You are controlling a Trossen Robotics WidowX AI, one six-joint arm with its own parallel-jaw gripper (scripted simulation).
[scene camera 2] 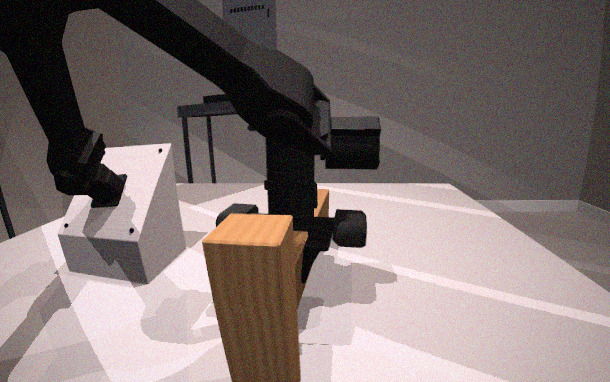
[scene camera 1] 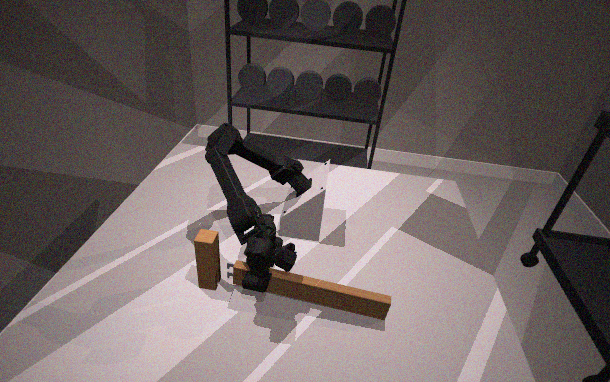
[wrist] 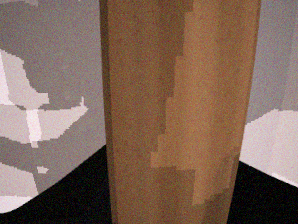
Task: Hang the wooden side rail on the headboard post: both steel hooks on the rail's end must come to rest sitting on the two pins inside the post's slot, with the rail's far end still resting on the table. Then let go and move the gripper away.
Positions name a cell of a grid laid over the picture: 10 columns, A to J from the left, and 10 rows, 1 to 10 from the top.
my gripper: scene camera 2 E8; scene camera 1 E8; wrist F7
wooden side rail: scene camera 2 E7; scene camera 1 F8; wrist F4
